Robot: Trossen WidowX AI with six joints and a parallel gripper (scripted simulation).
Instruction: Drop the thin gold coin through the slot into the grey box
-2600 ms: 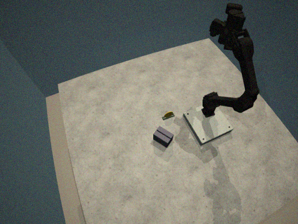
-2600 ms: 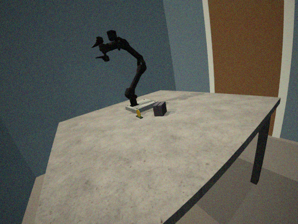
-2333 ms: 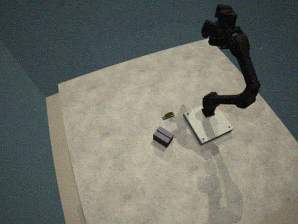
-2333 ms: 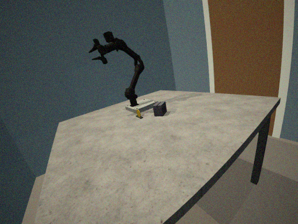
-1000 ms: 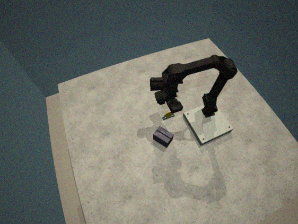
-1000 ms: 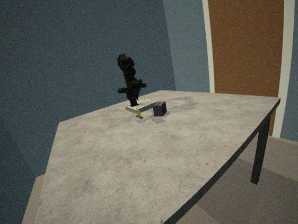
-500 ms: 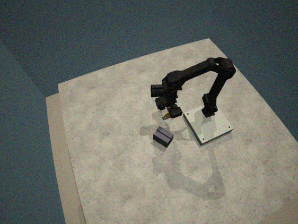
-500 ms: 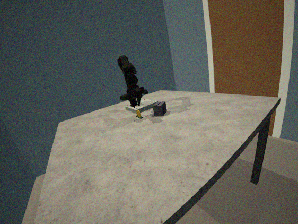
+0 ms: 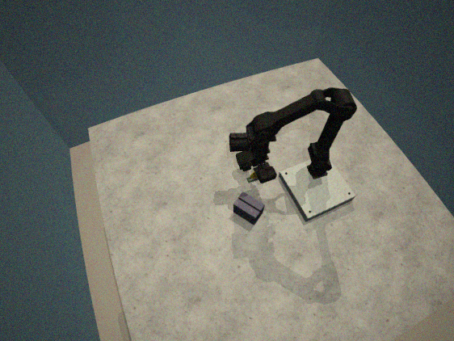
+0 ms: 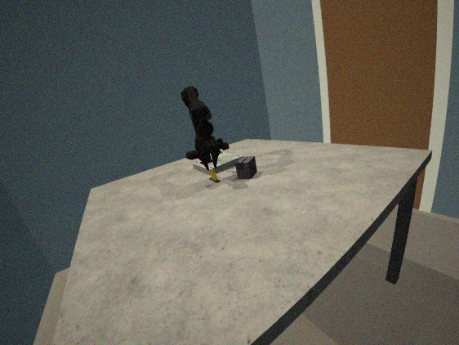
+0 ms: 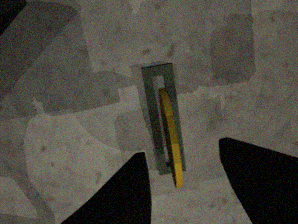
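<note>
The gold coin is 30 mm below my gripper tip.
</note>
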